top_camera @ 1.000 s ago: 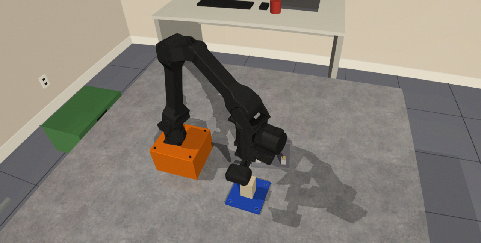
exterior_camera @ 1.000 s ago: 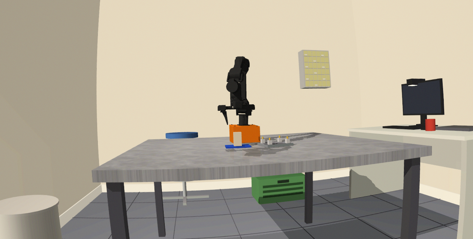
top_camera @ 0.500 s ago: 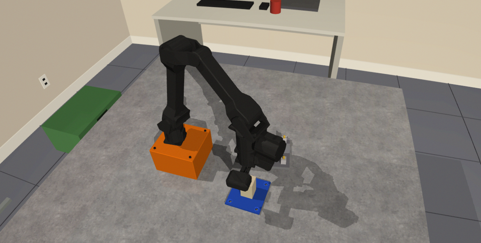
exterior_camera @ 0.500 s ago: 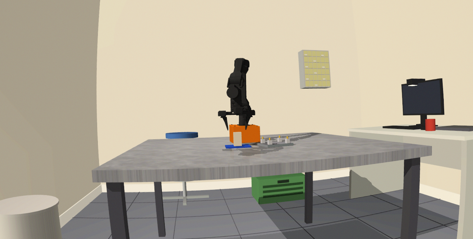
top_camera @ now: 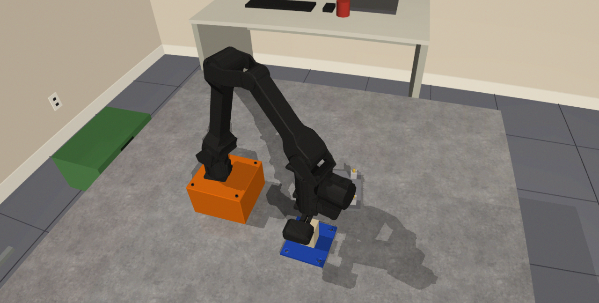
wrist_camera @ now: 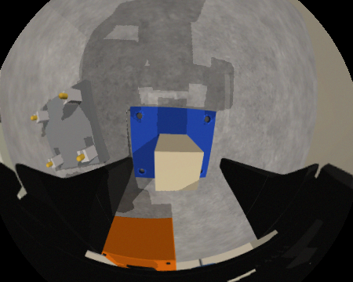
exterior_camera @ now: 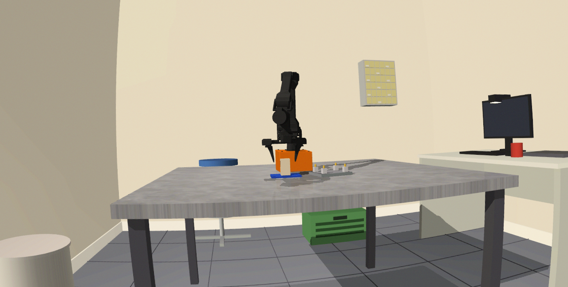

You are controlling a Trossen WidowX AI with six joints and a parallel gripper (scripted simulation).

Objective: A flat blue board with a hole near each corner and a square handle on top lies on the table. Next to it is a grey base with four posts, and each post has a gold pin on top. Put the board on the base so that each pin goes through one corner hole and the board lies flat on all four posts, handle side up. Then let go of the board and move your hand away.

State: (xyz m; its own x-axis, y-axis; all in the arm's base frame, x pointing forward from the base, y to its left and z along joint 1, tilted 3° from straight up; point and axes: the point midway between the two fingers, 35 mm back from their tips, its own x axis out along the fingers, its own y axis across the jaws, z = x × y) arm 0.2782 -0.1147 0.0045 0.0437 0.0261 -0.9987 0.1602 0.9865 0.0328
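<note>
Right now my gripper tip is 4 cm above the blue board. Round my gripper tip: grey base 19 cm to the left, 6 cm below, 5 cm ahead.
</note>
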